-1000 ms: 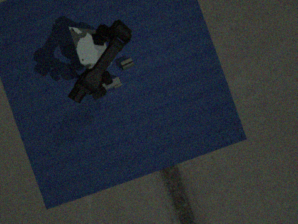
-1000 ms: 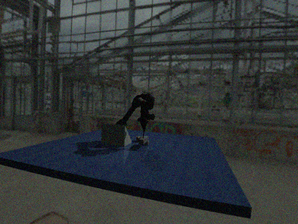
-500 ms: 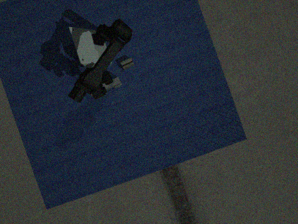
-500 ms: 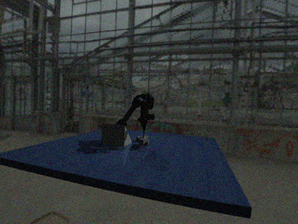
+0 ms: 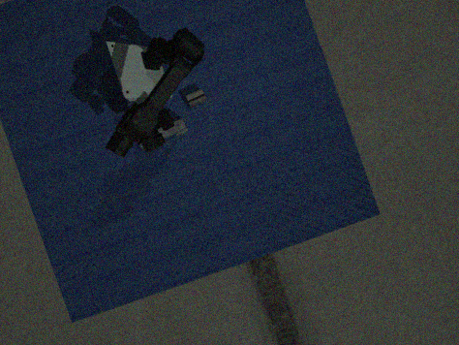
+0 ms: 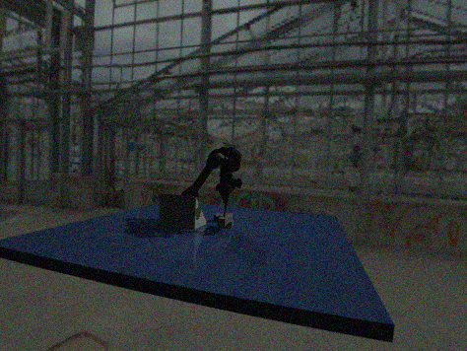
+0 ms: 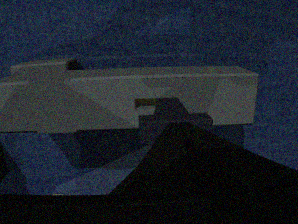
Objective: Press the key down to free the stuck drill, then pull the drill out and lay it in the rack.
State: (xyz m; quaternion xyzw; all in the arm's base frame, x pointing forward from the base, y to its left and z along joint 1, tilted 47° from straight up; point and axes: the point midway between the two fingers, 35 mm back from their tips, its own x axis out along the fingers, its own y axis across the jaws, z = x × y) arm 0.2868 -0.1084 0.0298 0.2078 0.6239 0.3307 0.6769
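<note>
Right now my gripper tip is 8 cm above the drill, 5 cm to the right of it and 1 cm past it. Also, from my gripper tip: long grey block: 8 cm below, 3 cm to the left, 1 cm behind.
</note>
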